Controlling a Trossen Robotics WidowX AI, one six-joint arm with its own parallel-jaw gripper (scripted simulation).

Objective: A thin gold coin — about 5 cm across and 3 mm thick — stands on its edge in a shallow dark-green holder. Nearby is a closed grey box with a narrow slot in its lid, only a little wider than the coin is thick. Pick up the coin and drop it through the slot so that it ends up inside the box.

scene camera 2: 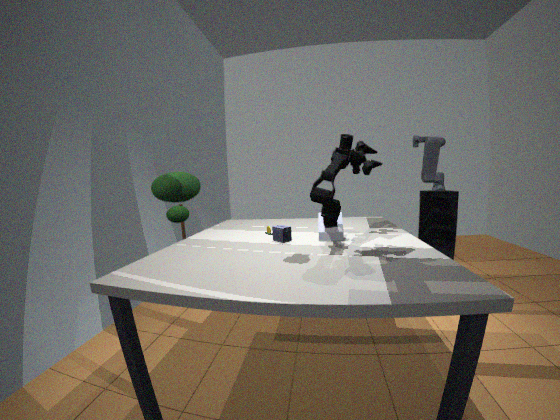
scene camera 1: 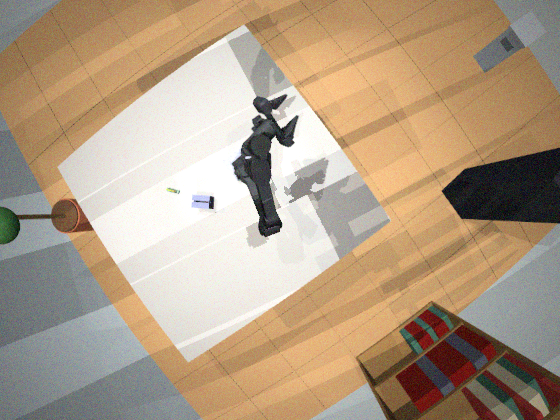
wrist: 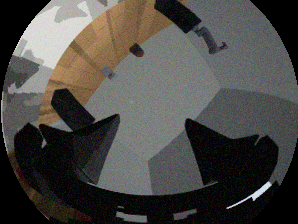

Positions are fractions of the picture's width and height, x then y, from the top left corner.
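Gripper (scene camera 1: 0.52, 0.25) open, holding nothing. Gripper also in wrist view (wrist: 0.52, 0.53).
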